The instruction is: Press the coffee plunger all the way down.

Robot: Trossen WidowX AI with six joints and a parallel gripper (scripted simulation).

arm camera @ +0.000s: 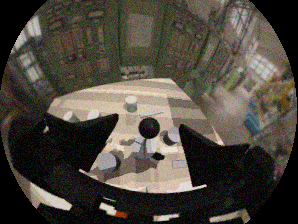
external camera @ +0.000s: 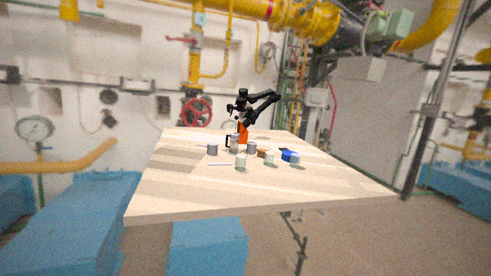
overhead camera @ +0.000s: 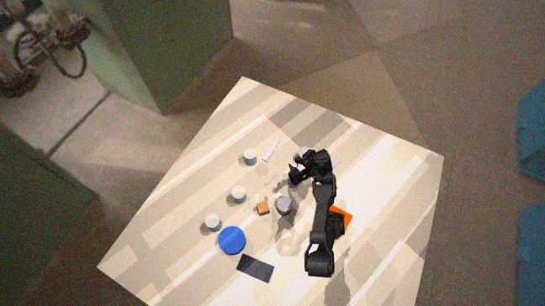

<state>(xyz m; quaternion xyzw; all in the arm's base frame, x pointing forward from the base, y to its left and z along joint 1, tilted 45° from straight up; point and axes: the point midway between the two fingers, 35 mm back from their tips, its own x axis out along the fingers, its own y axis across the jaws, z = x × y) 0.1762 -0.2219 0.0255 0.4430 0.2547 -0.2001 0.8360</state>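
The coffee press lies 20 mm behind my gripper tip, 10 mm to the right of it and 140 mm below it. Round my gripper tip: brown block 90 mm ahead, 180 mm to the left, 240 mm below; then dark flat slab 30 mm ahead, 440 mm to the left, 260 mm below; then blue disc 170 mm ahead, 370 mm to the left, 240 mm below.
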